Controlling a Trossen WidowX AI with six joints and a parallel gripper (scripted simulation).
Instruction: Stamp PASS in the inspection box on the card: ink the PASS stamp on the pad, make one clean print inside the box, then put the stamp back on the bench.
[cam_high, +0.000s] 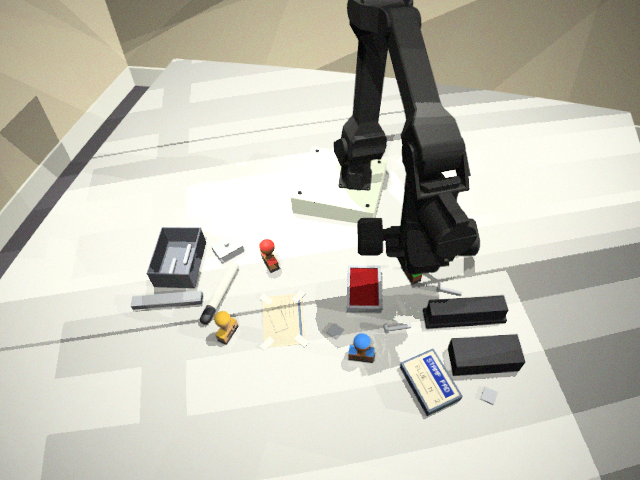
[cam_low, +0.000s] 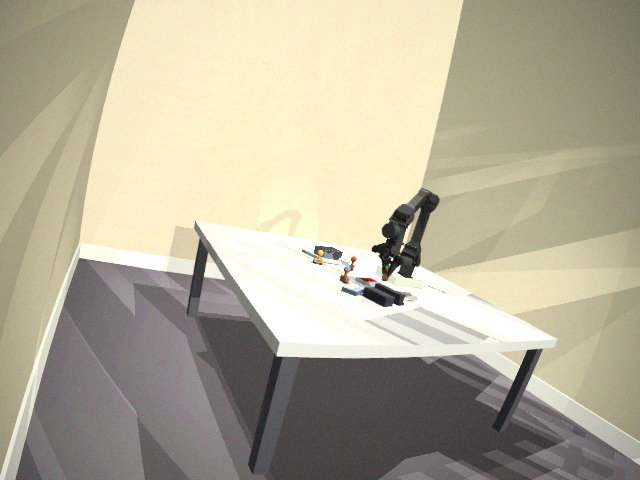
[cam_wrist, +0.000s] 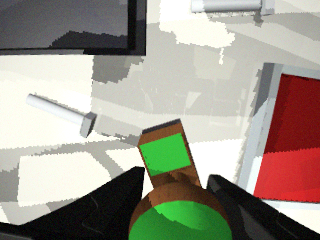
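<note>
Right now my gripper tip is right at the green-knobbed stamp. Round my gripper tip: red ink pad 80 mm to the right, 60 mm below, 10 mm ahead; then stamp tin 180 mm ahead, 50 mm below, 40 mm to the left; then blue-knobbed stamp 140 mm ahead, 70 mm to the right, 40 mm below.
</note>
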